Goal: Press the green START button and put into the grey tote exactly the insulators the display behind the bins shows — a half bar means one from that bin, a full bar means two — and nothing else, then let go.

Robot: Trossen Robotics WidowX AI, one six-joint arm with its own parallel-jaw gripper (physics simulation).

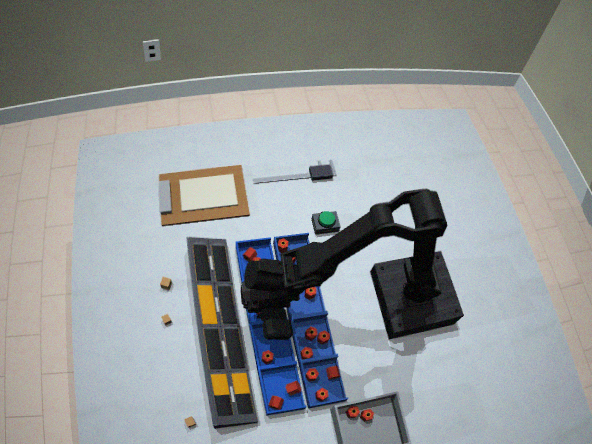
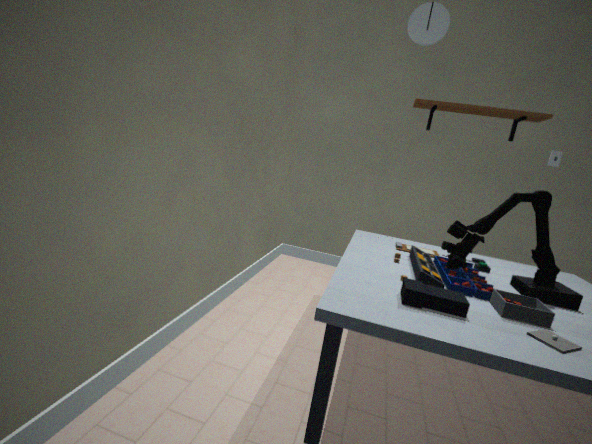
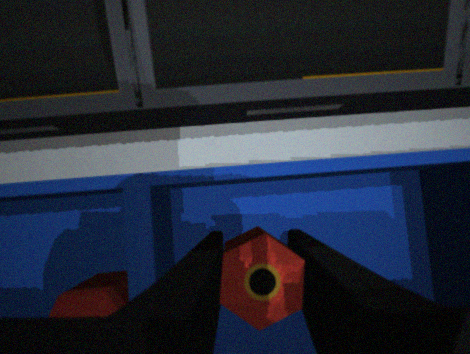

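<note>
My gripper (image 3: pixel 255 241) (image 1: pixel 277 328) (image 2: pixel 457 261) is low inside the left blue bin row (image 1: pixel 265 251) (image 3: pixel 346 197) and is shut on a red hexagonal insulator (image 3: pixel 262 281) with a yellow-ringed hole. Another red insulator (image 3: pixel 93 295) lies to its left. The display (image 1: pixel 192 282) (image 2: pixel 426 270) beside the bins shows one yellow half bar (image 1: pixel 206 304) and one full yellow bar (image 1: pixel 230 383). The grey tote (image 1: pixel 399 418) (image 2: pixel 502 304) at the front holds two red insulators (image 1: pixel 352 411) (image 1: pixel 366 414). The green START button (image 1: pixel 327 218) stands behind the bins.
Several red insulators lie in the right bin row (image 1: pixel 314 308). A brown board with a cream sheet (image 1: pixel 206 194) and a grey tool (image 1: pixel 294 177) lie at the back. Small brown cubes (image 1: pixel 166 283) (image 1: pixel 166 319) (image 1: pixel 189 422) lie left of the display. The arm's base (image 1: pixel 415 295) stands at the right.
</note>
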